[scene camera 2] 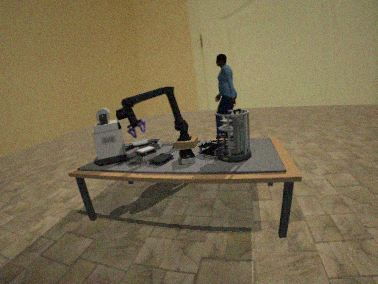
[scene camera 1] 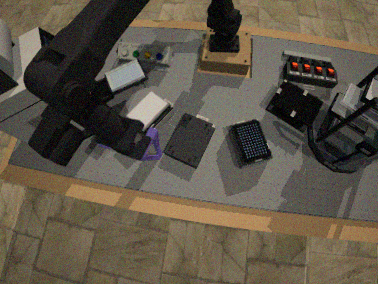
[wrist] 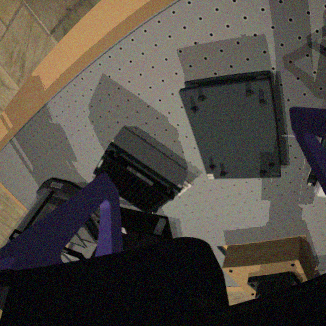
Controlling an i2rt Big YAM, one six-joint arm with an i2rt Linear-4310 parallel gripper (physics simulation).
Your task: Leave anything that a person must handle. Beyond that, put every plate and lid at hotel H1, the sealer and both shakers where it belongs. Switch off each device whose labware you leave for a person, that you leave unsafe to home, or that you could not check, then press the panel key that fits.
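Places are measured from the arm's base along level axes (x ahead, y left, z up), in centimetres.
Pixels of known places: gripper, fingertip midpoint: (scene camera 2: pixel 140 135) (scene camera 1: pixel 144 152) (wrist: pixel 199 150); arm's base at its link origin: (scene camera 2: pixel 184 139) (scene camera 1: pixel 224 44) (wrist: pixel 274 280).
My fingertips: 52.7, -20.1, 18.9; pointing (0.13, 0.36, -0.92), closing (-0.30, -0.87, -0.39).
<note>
Ahead of a thing's pixels: the offset from my fingertips to its top centre, as dx, dy, dz. "spot": to the spot under its first point.
My gripper (scene camera 1: pixel 129 149) (scene camera 2: pixel 137 129) (wrist: pixel 199 150) is open and empty, raised above the left part of the table. A white-topped plate or lid @(-19.5, -6.1, -15.6) (scene camera 1: pixel 148 110) (scene camera 2: pixel 146 150) sits on a device below it. A pale blue plate @(-32.3, -16.0, -13.0) (scene camera 1: pixel 125 76) lies on a dark device behind. A dark flat unit with small round feet @(-11.6, +8.8, -19.8) (scene camera 1: pixel 190 139) (scene camera 2: pixel 161 159) (wrist: pixel 232 130) is right of the gripper. A dark many-welled plate @(-10.8, +28.8, -16.9) (scene camera 1: pixel 251 141) sits on a device further right. The white box-like machine, probably the sealer @(-19.1, -38.6, +21.7) (scene camera 2: pixel 109 142), stands at the far left, partly hidden by the arm in scene camera 1. Labels are unreadable.
A round hotel tower @(-14.7, +63.5, +10.7) (scene camera 1: pixel 320 159) (scene camera 2: pixel 242 135) stands at the right, beside a black nest @(-26.4, +46.1, -16.3) (scene camera 1: pixel 295 104). Four lit orange switches @(spot: -42.0, +54.1, -18.6) (scene camera 1: pixel 312 70) are behind it. A key panel @(spot: -44.4, -3.0, -17.5) (scene camera 1: pixel 165 56) is at the back left. The wooden arm base (scene camera 1: pixel 225 62) is at the back. A person (scene camera 2: pixel 227 82) stands beyond the table.
</note>
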